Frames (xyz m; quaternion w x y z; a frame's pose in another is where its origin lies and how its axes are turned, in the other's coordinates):
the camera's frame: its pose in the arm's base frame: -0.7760 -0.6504 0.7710 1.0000 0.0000 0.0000 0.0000
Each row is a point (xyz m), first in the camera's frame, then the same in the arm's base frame.
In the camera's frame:
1: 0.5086 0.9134 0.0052
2: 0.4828 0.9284 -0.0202
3: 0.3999 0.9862 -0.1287
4: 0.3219 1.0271 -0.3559
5: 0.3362 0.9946 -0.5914
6: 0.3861 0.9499 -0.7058
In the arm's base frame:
1: -0.2674 0.2630 0.7762
2: -0.2932 0.2780 0.7508
3: -0.3761 0.3358 0.6423
4: -0.4541 0.3767 0.4151
5: -0.4398 0.3442 0.1796
6: -0.3899 0.2995 0.0652

